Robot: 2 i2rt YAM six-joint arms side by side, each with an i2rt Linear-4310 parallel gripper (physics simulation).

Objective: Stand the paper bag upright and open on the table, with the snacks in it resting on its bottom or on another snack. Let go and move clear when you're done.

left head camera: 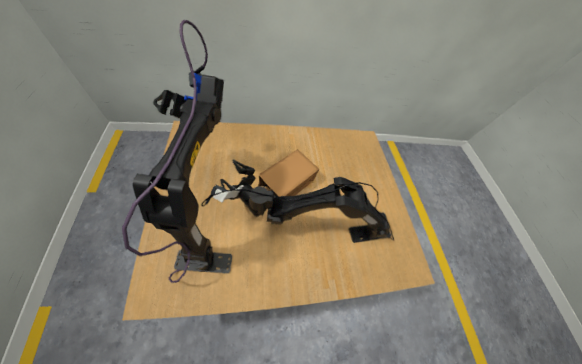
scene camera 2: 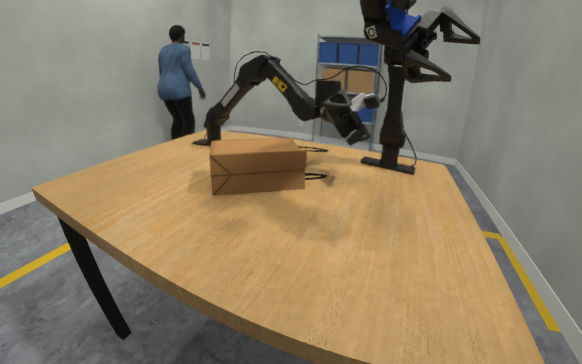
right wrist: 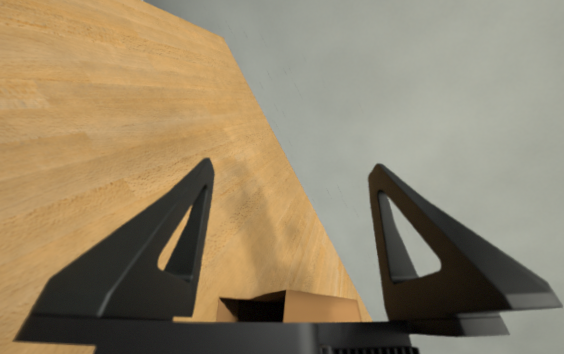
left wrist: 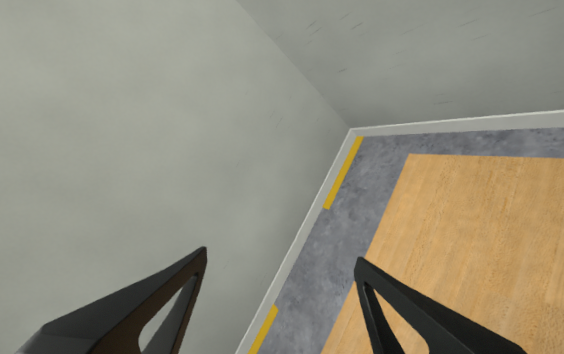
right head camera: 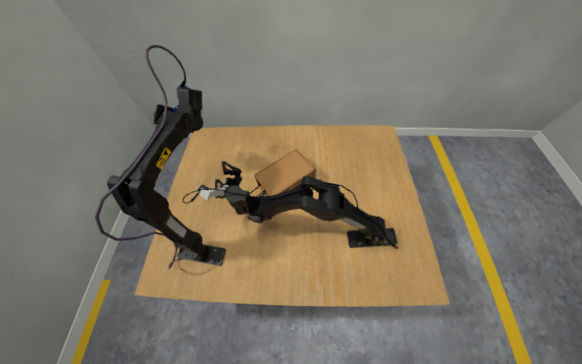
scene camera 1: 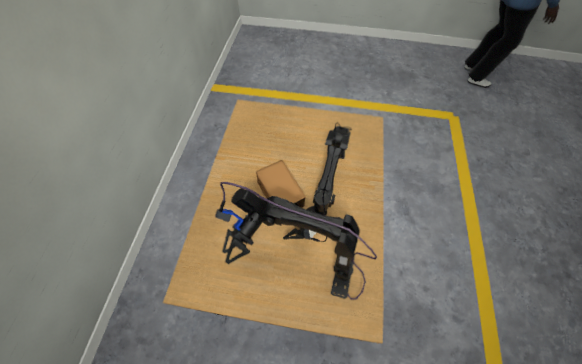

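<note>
The brown paper bag [left head camera: 290,172] [right head camera: 286,172] [scene camera 1: 280,182] [scene camera 2: 257,159] [right wrist: 322,307] lies on its side on the table. In scene camera 2 its folded bottom faces left, and black handles [scene camera 2: 316,176] stick out at right. Its dark open mouth partly shows in the right wrist view. No snacks show; the bag's inside is hidden. My left gripper [scene camera 2: 464,60] [left wrist: 282,259] is open and empty, high above the table, away from the bag. My right gripper [left head camera: 229,172] [right wrist: 293,167] is open and empty, raised above the table on the mouth side of the bag, apart from it.
The wooden table [left head camera: 300,280] [scene camera 2: 350,300] carries both arm bases. The right arm [left head camera: 315,201] passes beside the bag on its near side in the head views. In scene camera 2 a person [scene camera 2: 175,75] and a shelf unit [scene camera 2: 318,85] stand beyond the table.
</note>
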